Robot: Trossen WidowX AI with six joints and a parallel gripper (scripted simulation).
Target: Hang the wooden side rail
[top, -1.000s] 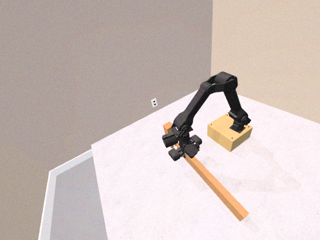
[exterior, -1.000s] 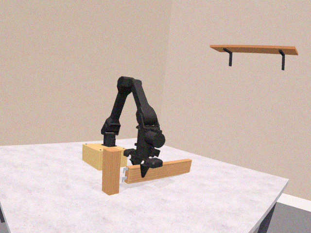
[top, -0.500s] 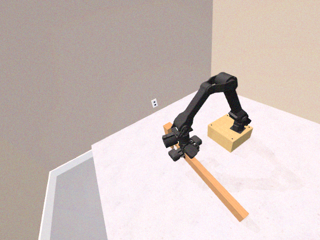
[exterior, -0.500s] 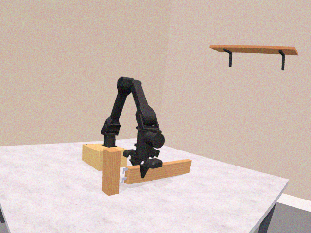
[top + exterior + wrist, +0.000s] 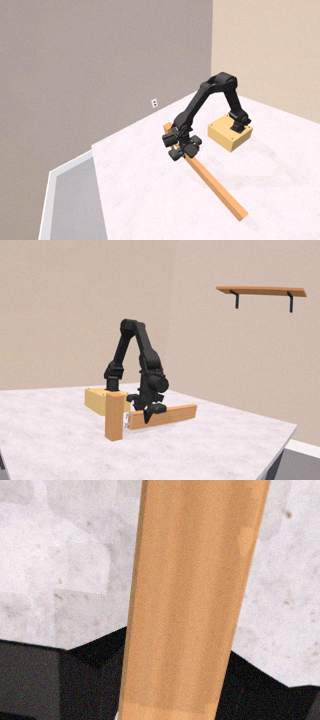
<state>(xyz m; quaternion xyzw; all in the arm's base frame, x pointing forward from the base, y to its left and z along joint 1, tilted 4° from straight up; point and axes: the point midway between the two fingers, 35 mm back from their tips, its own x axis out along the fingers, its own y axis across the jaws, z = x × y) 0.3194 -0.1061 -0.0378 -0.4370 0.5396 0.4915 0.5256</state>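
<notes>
The headboard post is 20 mm behind my gripper tip, 150 mm to the right of it and 40 mm above it.
</notes>
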